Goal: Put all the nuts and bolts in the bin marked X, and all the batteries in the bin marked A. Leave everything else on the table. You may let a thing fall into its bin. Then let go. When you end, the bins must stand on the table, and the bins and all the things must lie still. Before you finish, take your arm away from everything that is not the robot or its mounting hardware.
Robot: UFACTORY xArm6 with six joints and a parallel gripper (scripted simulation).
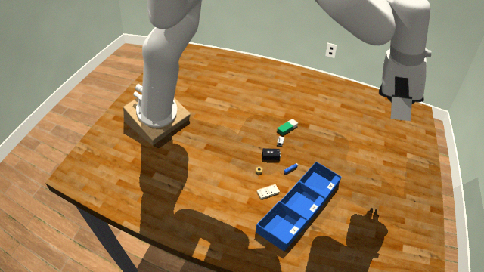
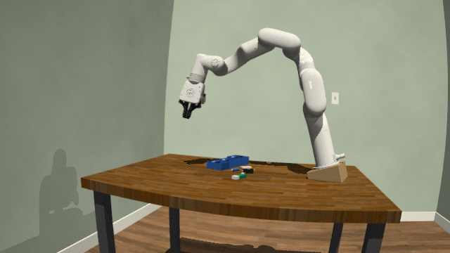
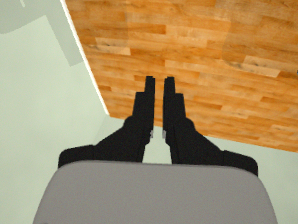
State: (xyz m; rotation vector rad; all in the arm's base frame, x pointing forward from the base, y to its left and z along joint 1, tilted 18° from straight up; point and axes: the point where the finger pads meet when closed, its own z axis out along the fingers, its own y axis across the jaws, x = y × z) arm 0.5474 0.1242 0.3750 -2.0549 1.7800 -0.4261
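Right now my hand is 23 cm above the blue bin, 18 cm to the left of it and 15 cm past it. Round my hand: black block battery (27 cm behind, 24 cm below, 5 cm to the right); blue battery (24 cm below, 22 cm behind, 8 cm to the right); grey piece (28 cm behind, 24 cm below).
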